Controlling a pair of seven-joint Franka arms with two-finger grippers.
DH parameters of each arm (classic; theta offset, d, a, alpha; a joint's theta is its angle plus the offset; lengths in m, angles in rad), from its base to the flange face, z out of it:
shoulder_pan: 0 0.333 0 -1.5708
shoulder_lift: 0 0 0 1.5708
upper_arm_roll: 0 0.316 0.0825 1.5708
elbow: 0 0 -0.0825 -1.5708
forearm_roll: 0 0.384 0 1.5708
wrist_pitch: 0 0 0.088 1.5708
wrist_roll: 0 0.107 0 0
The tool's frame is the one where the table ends.
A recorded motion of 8 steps. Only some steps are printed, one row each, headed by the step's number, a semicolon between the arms.
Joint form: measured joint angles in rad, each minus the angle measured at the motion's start. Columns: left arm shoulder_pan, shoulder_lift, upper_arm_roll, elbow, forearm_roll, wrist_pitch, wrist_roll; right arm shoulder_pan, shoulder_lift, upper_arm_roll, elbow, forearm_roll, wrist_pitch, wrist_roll.
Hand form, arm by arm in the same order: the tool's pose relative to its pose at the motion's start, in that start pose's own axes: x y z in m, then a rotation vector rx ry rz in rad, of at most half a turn. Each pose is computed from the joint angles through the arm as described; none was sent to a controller.
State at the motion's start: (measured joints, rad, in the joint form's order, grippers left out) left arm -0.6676 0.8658 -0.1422 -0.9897 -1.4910 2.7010 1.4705; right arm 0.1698 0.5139 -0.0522 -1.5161 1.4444 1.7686 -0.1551
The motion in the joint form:
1: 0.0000 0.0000 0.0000 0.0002 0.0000 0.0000 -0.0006; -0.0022 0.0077 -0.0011 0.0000 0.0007 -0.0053 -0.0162
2: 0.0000 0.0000 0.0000 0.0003 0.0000 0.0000 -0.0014; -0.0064 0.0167 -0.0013 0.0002 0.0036 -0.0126 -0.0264
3: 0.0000 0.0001 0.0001 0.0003 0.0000 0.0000 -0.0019; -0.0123 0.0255 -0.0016 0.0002 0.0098 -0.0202 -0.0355
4: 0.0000 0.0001 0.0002 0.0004 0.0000 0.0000 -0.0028; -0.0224 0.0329 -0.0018 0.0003 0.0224 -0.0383 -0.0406
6: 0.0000 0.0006 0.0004 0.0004 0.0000 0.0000 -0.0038; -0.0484 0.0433 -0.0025 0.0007 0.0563 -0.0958 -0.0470
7: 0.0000 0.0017 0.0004 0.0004 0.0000 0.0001 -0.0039; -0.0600 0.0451 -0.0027 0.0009 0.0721 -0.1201 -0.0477
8: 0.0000 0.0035 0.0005 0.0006 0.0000 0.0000 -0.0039; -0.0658 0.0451 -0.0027 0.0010 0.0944 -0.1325 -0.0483
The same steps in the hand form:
1: 0.0001 0.0000 0.0000 0.0000 0.0002 -0.0005; 0.0021 0.0051 -0.0003 0.0002 -0.0033 -0.0080
2: 0.0002 0.0000 0.0000 0.0000 0.0003 -0.0013; 0.0046 0.0108 -0.0011 0.0034 -0.0073 -0.0083
3: 0.0001 0.0000 0.0000 0.0001 0.0002 -0.0018; 0.0073 0.0163 -0.0030 0.0104 -0.0093 -0.0065
4: 0.0001 -0.0001 -0.0001 0.0002 0.0002 -0.0026; 0.0095 0.0206 -0.0071 0.0272 -0.0161 -0.0003
6: -0.0002 -0.0003 0.0000 0.0004 -0.0002 -0.0038; 0.0116 0.0252 -0.0186 0.0768 -0.0420 0.0120
7: -0.0010 -0.0006 0.0003 0.0006 -0.0011 -0.0044; 0.0119 0.0253 -0.0243 0.1001 -0.0516 0.0159
8: -0.0023 -0.0010 0.0007 0.0007 -0.0025 -0.0053; 0.0121 0.0233 -0.0275 0.1261 -0.0536 0.0179

